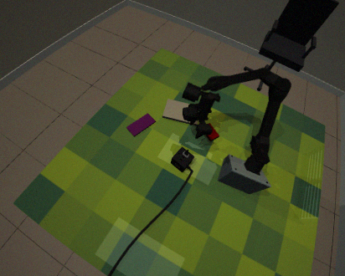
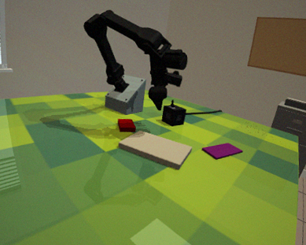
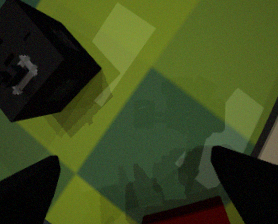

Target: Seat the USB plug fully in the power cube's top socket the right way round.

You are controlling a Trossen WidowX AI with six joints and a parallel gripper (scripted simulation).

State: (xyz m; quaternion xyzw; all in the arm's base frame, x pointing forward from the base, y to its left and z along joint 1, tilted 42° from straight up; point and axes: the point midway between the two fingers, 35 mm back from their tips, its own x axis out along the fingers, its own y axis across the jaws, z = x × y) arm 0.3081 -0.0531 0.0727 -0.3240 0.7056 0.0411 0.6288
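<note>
The USB plug lies 11 cm to the left of my gripper tip, 1 cm below it and 1 cm behind it. From my gripper tip the other things lie so: purple card (28 cm ahead, 10 cm below, 2 cm to the left); then beige slab (16 cm to the right, 11 cm ahead, 10 cm below); then red block (10 cm to the right, 10 cm below, 9 cm behind).
</note>
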